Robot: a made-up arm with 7 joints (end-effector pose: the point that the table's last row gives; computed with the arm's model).
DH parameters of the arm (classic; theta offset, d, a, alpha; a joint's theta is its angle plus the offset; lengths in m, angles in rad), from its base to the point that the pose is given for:
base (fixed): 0 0.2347 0.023 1.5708
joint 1: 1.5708 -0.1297 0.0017 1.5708
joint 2: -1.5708 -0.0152 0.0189 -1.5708
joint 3: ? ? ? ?
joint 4: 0 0.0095 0.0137 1.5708
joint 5: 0 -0.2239 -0.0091 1.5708
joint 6: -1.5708 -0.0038 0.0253 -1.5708
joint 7: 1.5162 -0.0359 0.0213 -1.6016
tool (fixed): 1.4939 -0.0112 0 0
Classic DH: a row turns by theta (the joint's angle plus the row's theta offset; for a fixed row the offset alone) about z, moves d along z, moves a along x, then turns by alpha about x.
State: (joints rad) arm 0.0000 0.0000 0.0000 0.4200 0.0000 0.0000 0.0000
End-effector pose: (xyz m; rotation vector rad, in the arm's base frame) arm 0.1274 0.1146 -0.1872 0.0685 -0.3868 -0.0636
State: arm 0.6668 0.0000 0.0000 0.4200 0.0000 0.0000 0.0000
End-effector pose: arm 0.3660 0.1146 -0.0322 0.0891 -1.0531 -0.0393
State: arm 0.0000 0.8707 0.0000 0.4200 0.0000 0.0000 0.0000
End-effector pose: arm 0.1274 0.4439 -0.0480 0.9276 -0.3360 -0.2290
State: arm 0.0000 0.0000 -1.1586 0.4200 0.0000 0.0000 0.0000
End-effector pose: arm 0.0246 0.0254 -0.1872 -0.1644 -0.3844 -1.2065
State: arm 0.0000 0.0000 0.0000 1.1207 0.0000 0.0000 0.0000
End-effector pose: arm 0.2415 0.1146 -0.0469 0.0900 -1.0870 -0.0379
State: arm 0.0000 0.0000 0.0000 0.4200 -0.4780 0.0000 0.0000
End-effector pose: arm 0.1126 0.0968 -0.1938 0.1757 -0.3895 -0.5326
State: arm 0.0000 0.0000 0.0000 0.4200 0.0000 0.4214 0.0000
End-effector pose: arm 0.1151 0.1146 -0.2050 0.0533 0.0343 -0.0761
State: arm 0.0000 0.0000 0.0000 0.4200 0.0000 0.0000 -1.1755
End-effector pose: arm 0.1321 0.1387 -0.1977 1.2159 -0.2915 0.2099
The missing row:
joint 3: 1.5708 -0.1974 0.0153 -1.5708
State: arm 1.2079 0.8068 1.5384 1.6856 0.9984 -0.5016 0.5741
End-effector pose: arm -0.0549 0.3829 0.2347 -0.7615 1.7725 -0.5049
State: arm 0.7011 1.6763 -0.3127 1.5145 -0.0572 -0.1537 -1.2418
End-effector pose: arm 0.2245 0.3105 0.3404 -2.1679 2.0307 0.0293
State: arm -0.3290 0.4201 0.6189 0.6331 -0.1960 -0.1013 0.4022
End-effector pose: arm 0.0497 0.3501 -0.1104 0.3658 -0.4156 -0.0160
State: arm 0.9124 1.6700 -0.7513 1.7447 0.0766 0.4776 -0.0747
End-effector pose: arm 0.2412 0.2858 0.2542 1.6091 -1.0395 -0.8045
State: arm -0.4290 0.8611 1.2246 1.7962 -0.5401 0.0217 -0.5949
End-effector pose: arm 0.1649 0.3745 0.2815 2.5447 -1.3317 -0.0368
